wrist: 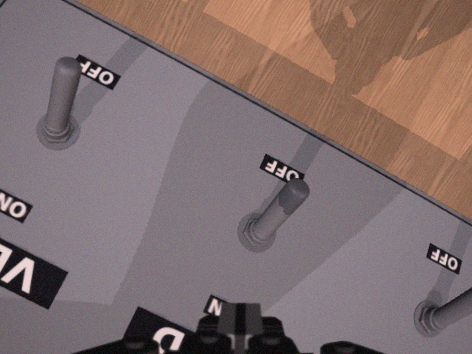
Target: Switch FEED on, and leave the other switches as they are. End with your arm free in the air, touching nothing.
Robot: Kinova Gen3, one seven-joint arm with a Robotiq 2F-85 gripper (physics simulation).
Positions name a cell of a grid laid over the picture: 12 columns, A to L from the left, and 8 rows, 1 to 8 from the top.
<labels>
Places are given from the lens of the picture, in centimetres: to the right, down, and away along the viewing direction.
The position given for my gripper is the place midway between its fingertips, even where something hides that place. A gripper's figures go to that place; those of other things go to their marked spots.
my gripper (G8): 0, 6, 16
grey switch panel (D5): -5, 2, 24
</labels>
